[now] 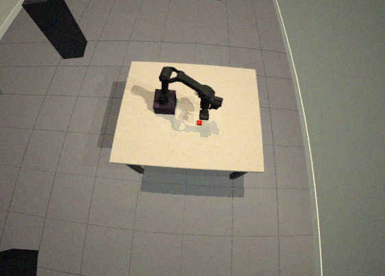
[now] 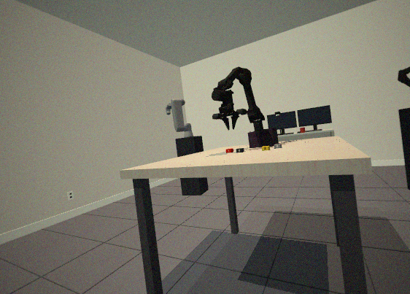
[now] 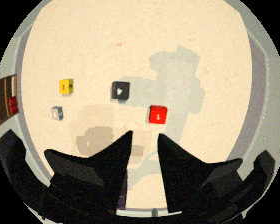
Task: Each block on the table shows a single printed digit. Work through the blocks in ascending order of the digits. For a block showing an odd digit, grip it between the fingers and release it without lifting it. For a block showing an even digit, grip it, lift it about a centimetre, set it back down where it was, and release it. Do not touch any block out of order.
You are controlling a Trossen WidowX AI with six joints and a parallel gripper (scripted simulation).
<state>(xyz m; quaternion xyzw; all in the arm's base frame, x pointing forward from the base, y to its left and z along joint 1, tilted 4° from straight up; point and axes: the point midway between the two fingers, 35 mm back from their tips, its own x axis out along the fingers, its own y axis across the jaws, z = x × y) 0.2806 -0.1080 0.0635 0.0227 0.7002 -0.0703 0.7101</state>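
Right now my gripper tip is 180 mm to the right of the yellow block, 120 mm above it and 50 mm short of it. From my gripper tip the other things lie so: red block 120 mm below, 30 mm to the right, 20 mm behind; then black block 120 mm below, 40 mm to the left, 30 mm ahead; then grey block 230 mm to the left, 120 mm below, 20 mm behind.
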